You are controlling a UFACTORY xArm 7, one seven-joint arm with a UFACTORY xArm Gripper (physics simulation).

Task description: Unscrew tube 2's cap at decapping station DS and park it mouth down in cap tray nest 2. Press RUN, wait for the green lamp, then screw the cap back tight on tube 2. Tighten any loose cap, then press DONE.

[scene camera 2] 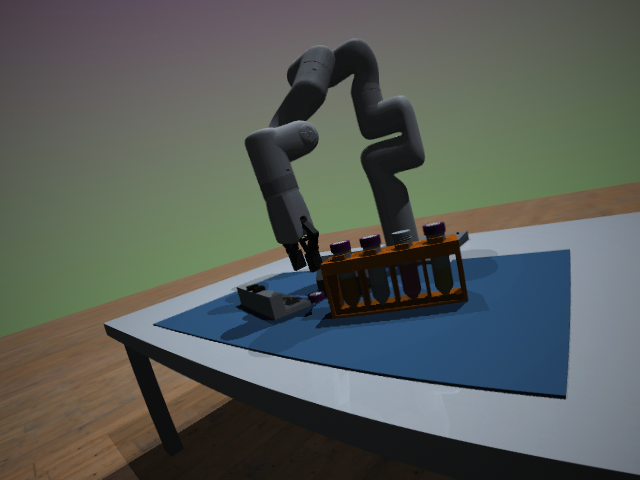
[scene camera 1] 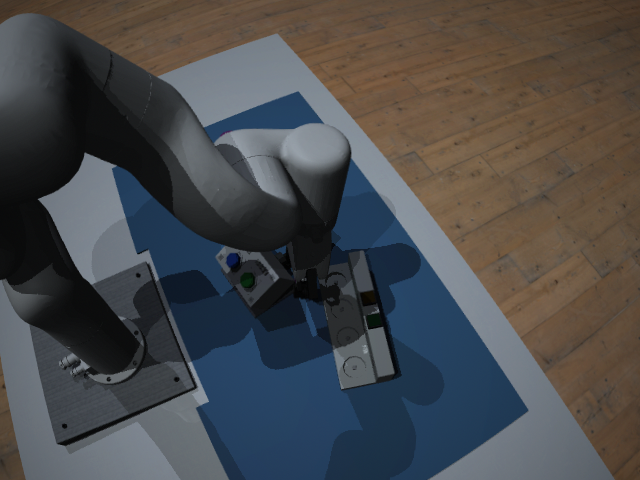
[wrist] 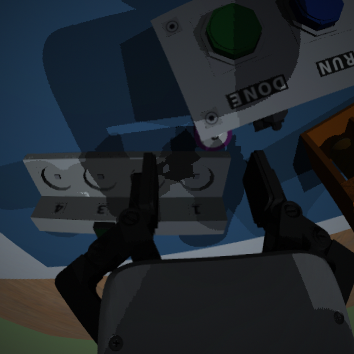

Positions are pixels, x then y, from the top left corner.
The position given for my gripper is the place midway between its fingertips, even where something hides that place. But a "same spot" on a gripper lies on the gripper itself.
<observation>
my gripper: scene camera 2 308,269; scene camera 1; wrist
same spot on my gripper: (scene camera 1: pixel 307 289) = (wrist: pixel 82 285)
</observation>
